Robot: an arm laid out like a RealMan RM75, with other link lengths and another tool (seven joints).
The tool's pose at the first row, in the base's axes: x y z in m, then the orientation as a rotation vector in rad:
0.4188, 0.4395, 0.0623, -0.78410, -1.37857, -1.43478
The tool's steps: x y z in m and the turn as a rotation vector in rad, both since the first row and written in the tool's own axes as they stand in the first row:
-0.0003, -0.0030, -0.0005, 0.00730, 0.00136, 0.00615
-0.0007, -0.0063, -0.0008, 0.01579, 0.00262, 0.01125
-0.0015, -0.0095, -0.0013, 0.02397, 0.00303, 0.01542
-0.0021, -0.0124, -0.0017, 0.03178, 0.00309, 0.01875
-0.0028, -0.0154, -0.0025, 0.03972, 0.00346, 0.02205
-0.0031, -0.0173, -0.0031, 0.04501, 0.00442, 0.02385
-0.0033, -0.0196, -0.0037, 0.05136, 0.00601, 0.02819
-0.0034, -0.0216, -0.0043, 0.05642, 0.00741, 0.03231
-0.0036, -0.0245, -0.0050, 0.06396, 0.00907, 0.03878
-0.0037, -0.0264, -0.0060, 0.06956, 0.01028, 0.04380
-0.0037, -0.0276, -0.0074, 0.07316, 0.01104, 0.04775
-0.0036, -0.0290, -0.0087, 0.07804, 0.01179, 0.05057
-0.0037, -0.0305, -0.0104, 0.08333, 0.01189, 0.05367
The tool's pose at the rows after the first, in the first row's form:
0.4162, 0.4388, 0.0609, -0.78192, -1.37854, -1.42455
0.4133, 0.4382, 0.0593, -0.77843, -1.37989, -1.41417
0.4107, 0.4376, 0.0573, -0.77528, -1.38220, -1.40457
0.4083, 0.4370, 0.0557, -0.77216, -1.38500, -1.39583
0.4058, 0.4361, 0.0539, -0.76868, -1.38764, -1.38707
0.4043, 0.4354, 0.0528, -0.76555, -1.38908, -1.38170
0.4023, 0.4346, 0.0517, -0.76271, -1.38920, -1.37368
0.4006, 0.4338, 0.0508, -0.76073, -1.38881, -1.36681
0.3981, 0.4329, 0.0495, -0.75830, -1.38834, -1.35624
0.3965, 0.4317, 0.0486, -0.75663, -1.38786, -1.34822
0.3956, 0.4302, 0.0479, -0.75599, -1.38715, -1.34251
0.3945, 0.4288, 0.0473, -0.75387, -1.38784, -1.33665
0.3934, 0.4270, 0.0464, -0.75218, -1.38909, -1.33010

